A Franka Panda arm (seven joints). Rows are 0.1 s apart.
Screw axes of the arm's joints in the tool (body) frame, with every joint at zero. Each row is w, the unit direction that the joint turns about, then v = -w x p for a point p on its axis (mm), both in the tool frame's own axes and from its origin. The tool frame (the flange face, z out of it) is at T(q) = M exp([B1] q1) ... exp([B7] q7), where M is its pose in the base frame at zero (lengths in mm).
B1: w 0 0 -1 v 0 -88 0
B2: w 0 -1 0 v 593 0 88
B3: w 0 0 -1 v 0 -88 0
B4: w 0 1 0 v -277 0 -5.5
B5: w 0 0 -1 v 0 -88 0
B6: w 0 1 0 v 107 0 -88
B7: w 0 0 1 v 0 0 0
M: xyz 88 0 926 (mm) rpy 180 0 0 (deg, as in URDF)
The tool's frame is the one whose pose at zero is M.
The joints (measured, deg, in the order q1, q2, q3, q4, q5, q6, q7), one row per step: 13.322 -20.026 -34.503 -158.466 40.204 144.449 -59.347; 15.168 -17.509 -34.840 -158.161 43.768 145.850 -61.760; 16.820 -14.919 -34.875 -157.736 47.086 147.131 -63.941; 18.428 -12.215 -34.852 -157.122 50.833 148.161 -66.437; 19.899 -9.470 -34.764 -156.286 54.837 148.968 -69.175; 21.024 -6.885 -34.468 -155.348 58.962 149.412 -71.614; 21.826 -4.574 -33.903 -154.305 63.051 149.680 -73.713; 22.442 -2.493 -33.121 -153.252 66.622 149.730 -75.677; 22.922 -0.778 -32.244 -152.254 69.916 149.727 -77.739; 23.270 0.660 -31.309 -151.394 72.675 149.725 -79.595; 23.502 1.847 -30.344 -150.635 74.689 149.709 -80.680; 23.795 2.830 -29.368 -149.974 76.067 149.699 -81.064; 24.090 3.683 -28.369 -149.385 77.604 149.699 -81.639; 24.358 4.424 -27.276 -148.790 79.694 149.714 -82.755; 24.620 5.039 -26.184 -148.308 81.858 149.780 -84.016
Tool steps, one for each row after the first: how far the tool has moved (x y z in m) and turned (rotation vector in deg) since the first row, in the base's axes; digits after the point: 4 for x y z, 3 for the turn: 0.0040 0.0050 -0.0115 -0.194 0.231 -0.074; 0.0080 0.0104 -0.0224 -0.719 0.615 -0.048; 0.0122 0.0158 -0.0332 -1.186 0.892 -0.021; 0.0168 0.0206 -0.0431 -1.668 0.970 -0.016; 0.0214 0.0252 -0.0519 -1.839 1.037 -0.356; 0.0266 0.0300 -0.0590 -1.819 0.927 -0.944; 0.0321 0.0361 -0.0650 -1.804 0.712 -1.071; 0.0375 0.0427 -0.0696 -1.773 0.182 -0.895; 0.0423 0.0495 -0.0736 -1.794 -0.350 -0.497; 0.0467 0.0563 -0.0769 -1.763 -0.620 -0.163; 0.0508 0.0642 -0.0795 -1.677 -0.626 0.222; 0.0545 0.0725 -0.0820 -1.509 -0.769 0.643; 0.0580 0.0816 -0.0840 -1.214 -1.284 1.075; 0.0606 0.0908 -0.0859 -0.907 -1.868 1.519
